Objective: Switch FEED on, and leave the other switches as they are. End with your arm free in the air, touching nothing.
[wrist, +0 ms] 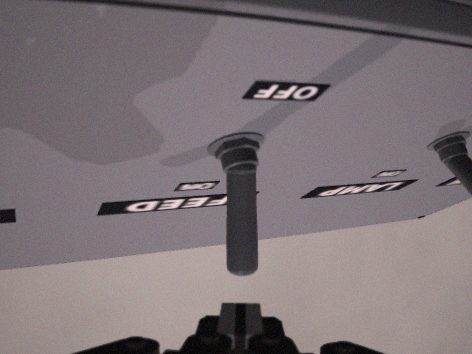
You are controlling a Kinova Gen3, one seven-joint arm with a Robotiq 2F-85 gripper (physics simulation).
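Places are measured from the arm's base along level axes (x back, y right, z up), in metres.
Where they show: gripper, fingertip midpoint: (pixel 240 329).
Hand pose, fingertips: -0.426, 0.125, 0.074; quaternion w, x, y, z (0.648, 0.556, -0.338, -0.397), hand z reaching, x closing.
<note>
Each offset is from my fingertips to the top centre of the thing, as dx, dy, dz. "*": to the spot under its first point.
The FEED switch is a dark round lever {* -0.010, -0.005, -0.037} (pixel 242 220) on a ringed collar at the panel, in the middle of the wrist view. Its rounded tip points down in the view, towards my gripper. The upside-down FEED label {-0.085, -0.008, -0.024} (pixel 165 205) lies behind it, partly hidden by the lever, with a small ON label {* -0.062, -0.008, -0.041} (pixel 197 186) beside it. An OFF label {* +0.014, -0.007, -0.083} (pixel 286 91) is on the other side of the collar. My gripper (pixel 240 329) is shut and empty at the bottom of the view, just below the lever's tip in the picture, with a gap showing between them.
The LAMP label {-0.085, -0.127, -0.024} (pixel 360 189) is right of the lever, with another small ON label (pixel 389 174). A second switch lever {* -0.009, -0.122, -0.052} (pixel 460 167) is partly in view at the right edge. The grey panel (pixel 75 240) ends in an edge above a pale surface (pixel 100 300). Shadows cross the panel.
</note>
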